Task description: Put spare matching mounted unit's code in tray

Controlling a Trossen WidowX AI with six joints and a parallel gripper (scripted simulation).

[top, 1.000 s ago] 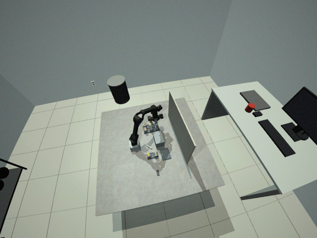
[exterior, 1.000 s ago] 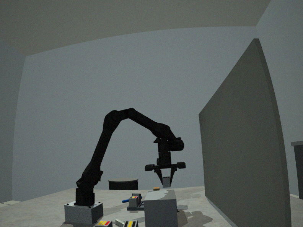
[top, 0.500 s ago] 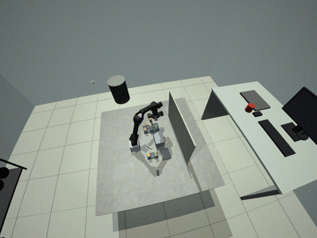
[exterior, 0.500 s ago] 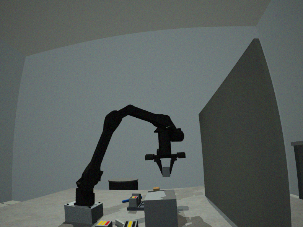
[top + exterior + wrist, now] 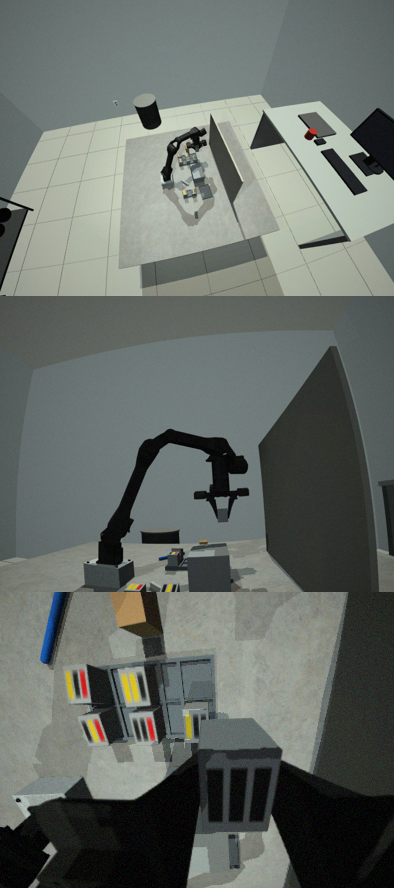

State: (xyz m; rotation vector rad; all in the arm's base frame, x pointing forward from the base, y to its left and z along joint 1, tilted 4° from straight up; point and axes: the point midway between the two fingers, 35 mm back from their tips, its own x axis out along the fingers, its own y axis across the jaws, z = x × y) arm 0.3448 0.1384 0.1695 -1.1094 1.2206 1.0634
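The dark grey tray is 50 mm behind my gripper tip, 370 mm to the right of it and 160 mm below it. Also, from my gripper tip: grey spare block: 20 mm above; then mounted unit: 60 mm behind, 180 mm to the right, 110 mm below; then orange block: 70 mm behind, 140 mm to the left, 130 mm below.
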